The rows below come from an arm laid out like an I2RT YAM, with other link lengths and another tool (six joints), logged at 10 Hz.
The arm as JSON. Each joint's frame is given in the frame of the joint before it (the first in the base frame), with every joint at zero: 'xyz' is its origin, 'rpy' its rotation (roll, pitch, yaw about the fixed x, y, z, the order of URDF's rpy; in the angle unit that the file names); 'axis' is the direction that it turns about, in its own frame. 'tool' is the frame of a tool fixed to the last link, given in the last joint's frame.
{
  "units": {
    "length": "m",
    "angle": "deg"
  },
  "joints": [
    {
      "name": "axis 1",
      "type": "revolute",
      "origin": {
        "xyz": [
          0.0,
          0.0,
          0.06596
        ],
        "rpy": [
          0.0,
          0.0,
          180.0
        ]
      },
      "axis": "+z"
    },
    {
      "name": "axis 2",
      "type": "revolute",
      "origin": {
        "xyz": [
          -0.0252,
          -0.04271,
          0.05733
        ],
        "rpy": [
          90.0,
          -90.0,
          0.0
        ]
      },
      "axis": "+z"
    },
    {
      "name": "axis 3",
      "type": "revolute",
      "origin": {
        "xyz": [
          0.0,
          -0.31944,
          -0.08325
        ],
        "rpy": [
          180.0,
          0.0,
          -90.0
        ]
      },
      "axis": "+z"
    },
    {
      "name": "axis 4",
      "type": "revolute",
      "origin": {
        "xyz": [
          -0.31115,
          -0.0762,
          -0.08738
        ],
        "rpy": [
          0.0,
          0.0,
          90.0
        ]
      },
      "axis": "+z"
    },
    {
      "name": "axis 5",
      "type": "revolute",
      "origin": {
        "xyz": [
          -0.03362,
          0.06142,
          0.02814
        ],
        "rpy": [
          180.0,
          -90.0,
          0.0
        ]
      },
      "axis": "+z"
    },
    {
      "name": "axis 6",
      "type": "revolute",
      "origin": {
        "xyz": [
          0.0,
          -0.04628,
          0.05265
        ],
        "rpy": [
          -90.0,
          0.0,
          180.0
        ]
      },
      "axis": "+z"
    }
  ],
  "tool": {
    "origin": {
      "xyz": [
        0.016,
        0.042,
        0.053
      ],
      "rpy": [
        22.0,
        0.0,
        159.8
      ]
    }
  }
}
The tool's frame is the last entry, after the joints.
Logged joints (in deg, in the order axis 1, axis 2, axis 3, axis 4, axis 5, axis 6), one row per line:
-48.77, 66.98, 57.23, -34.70, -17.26, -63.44
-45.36, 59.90, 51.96, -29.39, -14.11, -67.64
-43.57, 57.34, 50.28, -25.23, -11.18, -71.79
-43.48, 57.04, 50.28, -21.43, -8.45, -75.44
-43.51, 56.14, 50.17, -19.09, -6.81, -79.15
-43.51, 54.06, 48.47, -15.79, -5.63, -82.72
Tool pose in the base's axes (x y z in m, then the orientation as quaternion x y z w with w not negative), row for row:
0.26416, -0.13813, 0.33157, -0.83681, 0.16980, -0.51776, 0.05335
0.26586, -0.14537, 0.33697, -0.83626, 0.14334, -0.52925, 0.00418
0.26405, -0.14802, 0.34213, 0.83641, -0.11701, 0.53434, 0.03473
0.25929, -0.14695, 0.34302, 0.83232, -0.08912, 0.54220, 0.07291
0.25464, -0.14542, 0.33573, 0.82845, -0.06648, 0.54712, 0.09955
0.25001, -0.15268, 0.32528, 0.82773, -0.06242, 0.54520, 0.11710
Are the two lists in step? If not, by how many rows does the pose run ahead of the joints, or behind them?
The pose runs 2 rows ahead of the joints: the pose in row i belongs to the joints in row i + 2.
